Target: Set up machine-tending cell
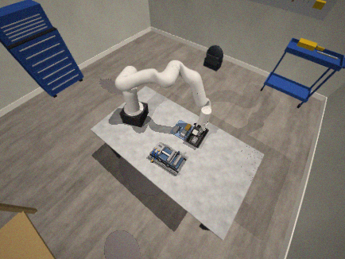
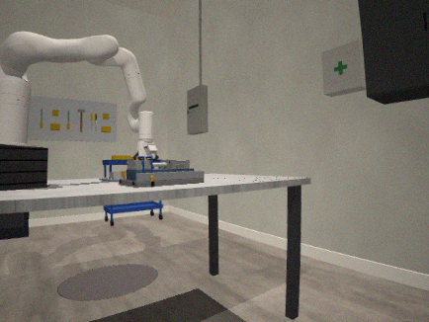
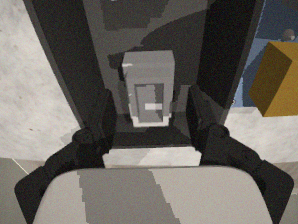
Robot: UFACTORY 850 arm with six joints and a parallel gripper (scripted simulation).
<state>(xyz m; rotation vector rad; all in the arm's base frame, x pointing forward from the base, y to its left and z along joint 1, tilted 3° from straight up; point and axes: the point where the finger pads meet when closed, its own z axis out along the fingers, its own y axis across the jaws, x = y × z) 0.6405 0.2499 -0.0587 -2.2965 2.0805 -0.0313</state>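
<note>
My hand is 200 mm past the grey aluminium blank, 120 mm to the left of it and 30 mm above it. Also, from my hand: blue vise body 80 mm behind, 400 mm to the right, 20 mm below; then brass blank 120 mm behind, 20 mm to the right, 30 mm below.
</note>
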